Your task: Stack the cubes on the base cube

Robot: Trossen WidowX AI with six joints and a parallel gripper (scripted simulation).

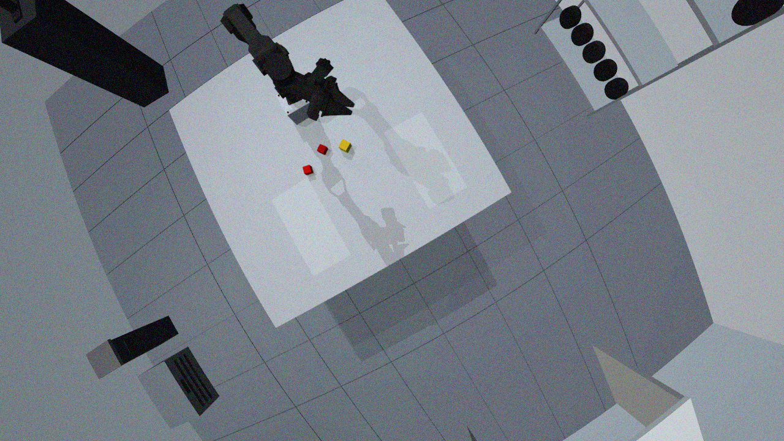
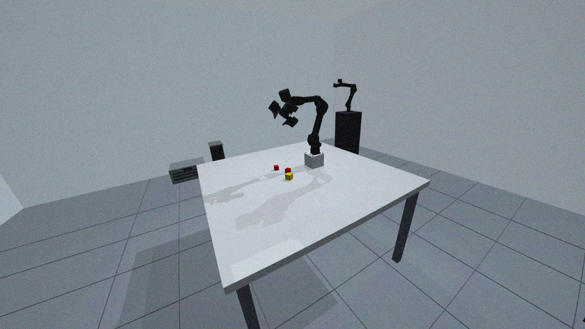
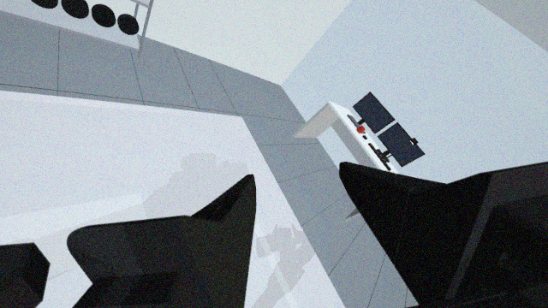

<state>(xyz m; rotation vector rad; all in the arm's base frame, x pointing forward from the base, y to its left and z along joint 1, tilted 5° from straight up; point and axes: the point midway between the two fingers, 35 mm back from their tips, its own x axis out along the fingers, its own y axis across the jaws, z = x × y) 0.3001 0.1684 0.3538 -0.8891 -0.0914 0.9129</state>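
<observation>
The yellow cube lies 7 cm behind my gripper tip, 8 cm to the right of it and 40 cm below it.
</observation>
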